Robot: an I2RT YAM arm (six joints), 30 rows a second.
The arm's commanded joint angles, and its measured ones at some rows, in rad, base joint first. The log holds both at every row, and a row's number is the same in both.
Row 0, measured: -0.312, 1.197, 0.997, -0.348, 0.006, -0.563
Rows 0 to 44, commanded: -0.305, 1.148, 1.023, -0.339, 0.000, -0.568; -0.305, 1.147, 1.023, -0.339, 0.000, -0.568; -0.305, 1.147, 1.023, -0.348, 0.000, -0.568; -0.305, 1.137, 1.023, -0.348, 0.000, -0.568; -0.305, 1.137, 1.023, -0.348, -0.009, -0.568; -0.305, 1.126, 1.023, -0.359, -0.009, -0.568; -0.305, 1.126, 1.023, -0.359, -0.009, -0.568; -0.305, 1.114, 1.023, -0.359, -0.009, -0.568; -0.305, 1.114, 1.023, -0.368, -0.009, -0.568; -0.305, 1.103, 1.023, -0.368, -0.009, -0.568; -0.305, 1.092, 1.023, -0.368, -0.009, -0.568; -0.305, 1.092, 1.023, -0.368, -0.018, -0.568; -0.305, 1.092, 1.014, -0.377, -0.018, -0.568; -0.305, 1.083, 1.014, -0.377, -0.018, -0.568; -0.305, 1.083, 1.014, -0.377, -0.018, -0.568; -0.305, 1.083, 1.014, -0.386, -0.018, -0.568; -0.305, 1.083, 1.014, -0.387, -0.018, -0.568; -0.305, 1.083, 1.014, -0.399, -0.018, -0.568; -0.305, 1.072, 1.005, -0.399, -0.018, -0.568; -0.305, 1.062, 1.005, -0.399, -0.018, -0.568; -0.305, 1.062, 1.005, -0.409, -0.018, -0.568; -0.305, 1.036, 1.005, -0.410, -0.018, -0.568; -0.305, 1.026, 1.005, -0.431, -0.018, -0.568; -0.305, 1.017, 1.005, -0.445, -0.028, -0.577; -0.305, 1.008, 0.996, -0.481, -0.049, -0.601; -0.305, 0.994, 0.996, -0.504, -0.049, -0.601; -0.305, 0.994, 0.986, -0.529, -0.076, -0.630; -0.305, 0.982, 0.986, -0.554, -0.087, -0.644; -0.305, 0.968, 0.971, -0.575, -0.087, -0.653; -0.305, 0.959, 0.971, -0.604, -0.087, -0.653; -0.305, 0.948, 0.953, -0.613, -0.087, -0.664; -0.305, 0.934, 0.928, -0.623, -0.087, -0.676; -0.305, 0.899, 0.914, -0.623, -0.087, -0.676; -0.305, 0.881, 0.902, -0.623, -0.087, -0.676; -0.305, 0.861, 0.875, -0.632, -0.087, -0.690; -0.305, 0.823, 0.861, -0.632, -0.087, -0.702; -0.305, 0.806, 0.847, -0.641, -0.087, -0.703; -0.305, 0.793, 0.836, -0.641, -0.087, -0.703; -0.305, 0.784, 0.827, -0.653, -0.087, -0.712; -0.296, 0.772, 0.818, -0.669, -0.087, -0.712; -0.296, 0.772, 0.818, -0.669, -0.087, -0.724; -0.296, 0.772, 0.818, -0.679, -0.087, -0.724; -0.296, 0.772, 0.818, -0.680, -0.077, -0.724; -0.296, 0.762, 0.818, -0.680, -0.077, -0.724; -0.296, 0.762, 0.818, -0.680, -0.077, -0.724
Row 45, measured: -0.301, 0.779, 0.825, -0.667, -0.072, -0.708
